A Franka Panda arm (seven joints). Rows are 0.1 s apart.
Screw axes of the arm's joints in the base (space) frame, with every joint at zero. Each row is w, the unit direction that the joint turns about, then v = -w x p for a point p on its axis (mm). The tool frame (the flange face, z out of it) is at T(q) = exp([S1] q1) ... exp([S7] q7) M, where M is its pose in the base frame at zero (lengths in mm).
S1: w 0 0 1 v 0 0 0
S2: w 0 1 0 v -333 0 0
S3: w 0 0 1 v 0 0 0
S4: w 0 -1 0 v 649 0 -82.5
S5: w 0 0 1 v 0 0 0
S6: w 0 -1 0 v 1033 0 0
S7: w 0 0 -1 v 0 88 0
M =
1 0 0 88
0 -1 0 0
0 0 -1 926
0 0 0 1
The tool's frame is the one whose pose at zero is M.
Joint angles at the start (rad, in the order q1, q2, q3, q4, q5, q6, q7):
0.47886, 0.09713, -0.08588, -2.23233, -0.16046, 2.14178, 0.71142
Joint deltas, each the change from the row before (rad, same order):
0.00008, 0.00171, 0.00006, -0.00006, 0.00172, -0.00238, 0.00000
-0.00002, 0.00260, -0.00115, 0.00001, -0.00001, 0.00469, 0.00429
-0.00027, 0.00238, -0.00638, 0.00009, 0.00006, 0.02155, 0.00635
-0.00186, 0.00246, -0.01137, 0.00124, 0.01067, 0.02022, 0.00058
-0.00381, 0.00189, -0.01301, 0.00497, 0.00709, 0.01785, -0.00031
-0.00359, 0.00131, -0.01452, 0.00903, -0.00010, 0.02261, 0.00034
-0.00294, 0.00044, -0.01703, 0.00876, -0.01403, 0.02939, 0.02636
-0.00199, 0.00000, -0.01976, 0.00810, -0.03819, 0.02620, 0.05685
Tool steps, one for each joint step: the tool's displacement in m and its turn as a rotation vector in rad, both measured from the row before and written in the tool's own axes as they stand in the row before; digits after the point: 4 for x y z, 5 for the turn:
-0.0003, -0.0001, 0.0011, -0.00160, -0.00405, 0.00057
0.0008, -0.0001, 0.0010, 0.00137, 0.00142, 0.00512
0.0038, 0.0010, -0.0003, 0.01261, 0.01348, 0.01267
0.0056, 0.0035, -0.0002, 0.01874, 0.00668, 0.01960
0.0075, 0.0050, -0.0017, 0.01730, 0.01004, 0.02086
0.0095, 0.0050, -0.0043, 0.01843, 0.02136, 0.01912
0.0109, 0.0058, -0.0051, 0.01479, 0.03415, 0.03842
0.0116, 0.0071, -0.0045, -0.00038, 0.04406, 0.05487

